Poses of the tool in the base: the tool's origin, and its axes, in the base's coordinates. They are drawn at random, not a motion.
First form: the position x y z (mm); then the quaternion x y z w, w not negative.
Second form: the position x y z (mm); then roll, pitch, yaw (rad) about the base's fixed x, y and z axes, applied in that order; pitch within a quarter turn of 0, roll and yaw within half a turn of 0. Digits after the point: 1 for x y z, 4 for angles.
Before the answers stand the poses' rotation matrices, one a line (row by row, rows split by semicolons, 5 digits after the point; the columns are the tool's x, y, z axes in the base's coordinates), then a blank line. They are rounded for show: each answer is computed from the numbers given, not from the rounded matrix.
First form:
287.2 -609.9 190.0 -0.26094 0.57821 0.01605 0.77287
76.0 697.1 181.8 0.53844 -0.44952 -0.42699 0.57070
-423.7 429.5 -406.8 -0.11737 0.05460 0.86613 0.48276
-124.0 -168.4 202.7 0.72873 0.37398 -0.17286 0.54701
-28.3 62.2 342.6 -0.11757 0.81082 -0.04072 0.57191
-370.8 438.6 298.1 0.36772 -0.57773 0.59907 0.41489
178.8 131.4 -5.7 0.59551 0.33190 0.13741 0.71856
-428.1 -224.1 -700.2 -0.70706 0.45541 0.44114 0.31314
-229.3 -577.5 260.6 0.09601 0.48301 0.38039 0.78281
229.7 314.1 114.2 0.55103 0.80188 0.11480 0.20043
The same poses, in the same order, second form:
0.33083 -0.32656 0.88538; -0.27695 0.86331 0.42191; -0.90214 -0.38478 0.19517
0.23123 0.00329 -0.97289; -0.97144 0.05553 -0.23069; 0.05326 0.99845 0.01603
-0.50633 -0.84909 -0.15060; 0.82345 -0.52792 0.20791; -0.25603 -0.01874 0.96649
0.66052 0.73417 0.15720; 0.35595 -0.12185 -0.92653; -0.66107 0.66795 -0.34180
-0.31819 -0.14408 0.93702; -0.23723 0.96904 0.06845; -0.91787 -0.20051 -0.34252
-0.38530 -0.92197 -0.03881; 0.07221 0.01180 -0.99732; 0.91996 -0.38707 0.06203
0.74192 0.19782 0.64064; 0.59277 0.25297 -0.76461; -0.31332 0.94703 0.07042
0.19599 -0.92029 -0.33861; -0.36773 -0.38909 0.84462; -0.90905 -0.04102 -0.41467
0.24401 -0.50280 0.82925; 0.68829 0.69217 0.21715; -0.68316 0.51778 0.51497
-0.31239 0.83770 0.44796; 0.92974 0.36637 -0.03677; -0.19493 0.40500 -0.89330

287.2 -609.9 190.0 -1.1014 1.1247 -0.6970
76.0 697.1 181.8 1.5547 -0.0533 -1.3371
-423.7 429.5 -406.8 -0.0194 0.2589 2.1221
-124.0 -168.4 202.7 2.0438 0.7222 0.4943
-28.3 62.2 342.6 -2.6120 1.1627 -2.5009
-370.8 438.6 298.1 -1.4119 -1.1680 2.9563
178.8 131.4 -5.7 1.4966 0.3187 0.6741
-428.1 -224.1 -700.2 -3.0430 1.1410 -1.0811
-229.3 -577.5 260.6 0.7881 0.7521 1.2301
229.7 314.1 114.2 2.7159 0.1962 1.8949

